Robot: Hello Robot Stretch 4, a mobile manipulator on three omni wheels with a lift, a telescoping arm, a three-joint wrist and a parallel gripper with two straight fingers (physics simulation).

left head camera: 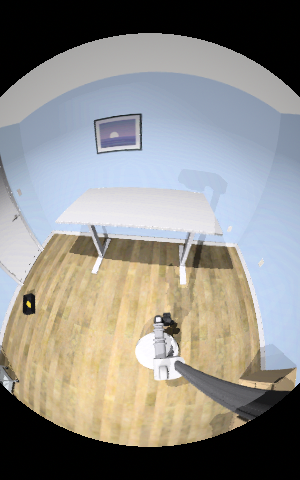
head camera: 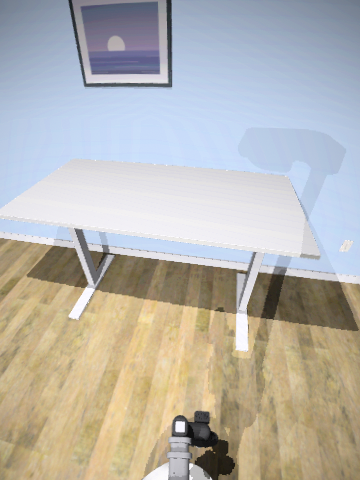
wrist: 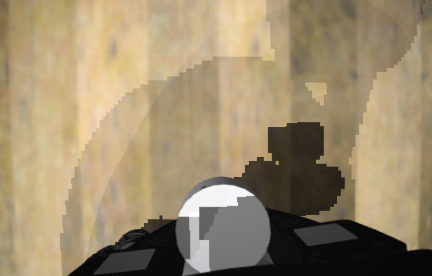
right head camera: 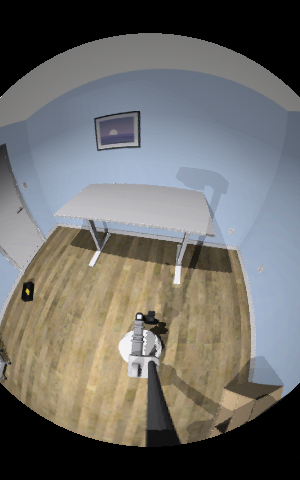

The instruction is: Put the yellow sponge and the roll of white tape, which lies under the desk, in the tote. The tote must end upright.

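Frame: origin at the robot's base, x ahead, y right, z down, level; centimetres.
Seen in the pictures: gripper, fingertip midpoint: (wrist: 223, 233).
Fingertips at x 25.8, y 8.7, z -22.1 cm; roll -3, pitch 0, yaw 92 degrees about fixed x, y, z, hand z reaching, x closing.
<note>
Offsets run from my fingertips to a thing's middle. Level surfaces: height alone.
My gripper (head camera: 202, 430) (left head camera: 166, 318) (right head camera: 150, 316) hangs low over the wooden floor, in front of the white desk {dz -70.1 cm} (head camera: 171, 201) (left head camera: 143, 207) (right head camera: 136, 205). It is shut on the roll of white tape {dz -1.2, dx +1.0, dy +0.0 cm} (wrist: 222, 225), which shows as a white-grey round shape between the black fingers in the wrist view. The black tote {dz +19.9, dx +5.8, dy -194.4 cm} (left head camera: 32, 311) (right head camera: 31, 286) stands on the floor far to the left, near the door. The yellow sponge {dz +22.4, dx +5.9, dy -196.0 cm} (left head camera: 28, 304) (right head camera: 27, 291) shows inside the tote.
The desk's white legs (head camera: 242, 317) (head camera: 87, 283) stand ahead of me. A cardboard box (left head camera: 268, 378) (right head camera: 250, 396) sits at the right rear. A grey door (left head camera: 14, 236) (right head camera: 14, 214) is on the left wall. A framed picture (head camera: 124, 43) hangs above the desk.
</note>
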